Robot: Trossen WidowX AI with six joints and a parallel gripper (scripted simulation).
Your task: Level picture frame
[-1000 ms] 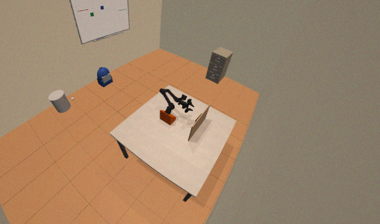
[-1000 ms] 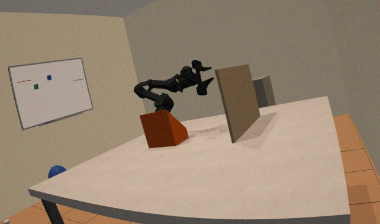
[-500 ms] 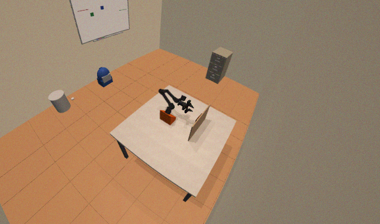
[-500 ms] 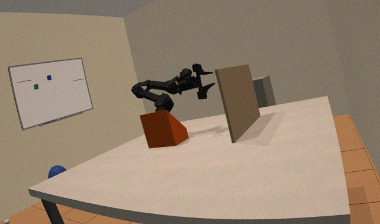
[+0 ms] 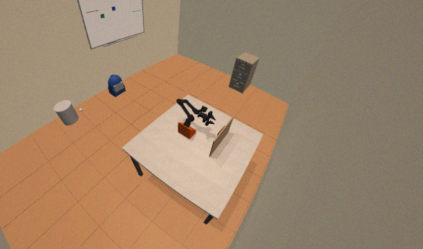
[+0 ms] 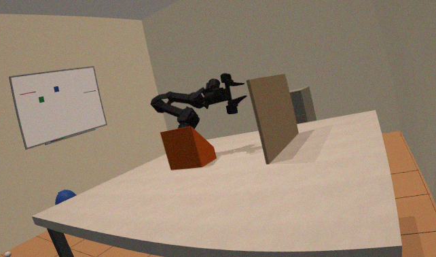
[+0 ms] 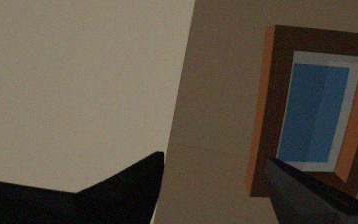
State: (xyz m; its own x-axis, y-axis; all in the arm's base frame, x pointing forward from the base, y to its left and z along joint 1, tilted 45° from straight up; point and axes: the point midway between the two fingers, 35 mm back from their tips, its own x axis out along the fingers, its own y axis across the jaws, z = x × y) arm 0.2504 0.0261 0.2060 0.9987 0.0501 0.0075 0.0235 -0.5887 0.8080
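My gripper tip is 120 mm short of the picture frame and 110 mm above it. Round my gripper tip: wall panel (130 mm ahead, 20 mm to the right, 120 mm below).
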